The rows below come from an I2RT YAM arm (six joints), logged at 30 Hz.
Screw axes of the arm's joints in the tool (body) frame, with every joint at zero. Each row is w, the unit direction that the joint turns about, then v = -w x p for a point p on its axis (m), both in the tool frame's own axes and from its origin. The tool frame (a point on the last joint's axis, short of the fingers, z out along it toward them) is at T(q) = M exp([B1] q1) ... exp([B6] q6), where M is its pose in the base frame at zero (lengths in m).
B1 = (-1, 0, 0, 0, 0.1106, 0)
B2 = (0, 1, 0, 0.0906, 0, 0.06)
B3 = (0, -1, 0, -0.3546, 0, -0.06)
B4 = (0, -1, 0, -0.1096, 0, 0)
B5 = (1, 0, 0, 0, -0.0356, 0)
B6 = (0, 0, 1, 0, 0, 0)
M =
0 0 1 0.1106
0 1 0 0
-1 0 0 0.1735
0 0 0 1
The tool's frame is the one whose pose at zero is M.
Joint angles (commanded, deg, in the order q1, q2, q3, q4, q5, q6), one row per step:
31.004 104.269 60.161 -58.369 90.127 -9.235
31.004 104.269 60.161 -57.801 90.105 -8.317
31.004 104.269 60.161 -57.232 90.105 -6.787
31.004 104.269 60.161 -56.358 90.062 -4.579
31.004 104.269 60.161 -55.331 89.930 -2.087
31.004 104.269 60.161 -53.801 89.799 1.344
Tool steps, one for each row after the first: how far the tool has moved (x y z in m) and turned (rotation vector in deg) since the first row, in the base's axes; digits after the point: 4 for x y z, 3 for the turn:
0.0006 0.0004 -0.0002 0.784 -1.262 -0.003
0.0012 0.0007 -0.0003 1.866 -3.061 0.000
0.0022 0.0013 -0.0006 3.490 -5.681 -0.005
0.0033 0.0020 -0.0009 5.413 -8.631 -0.034
0.0049 0.0030 -0.0012 8.077 -12.818 -0.065

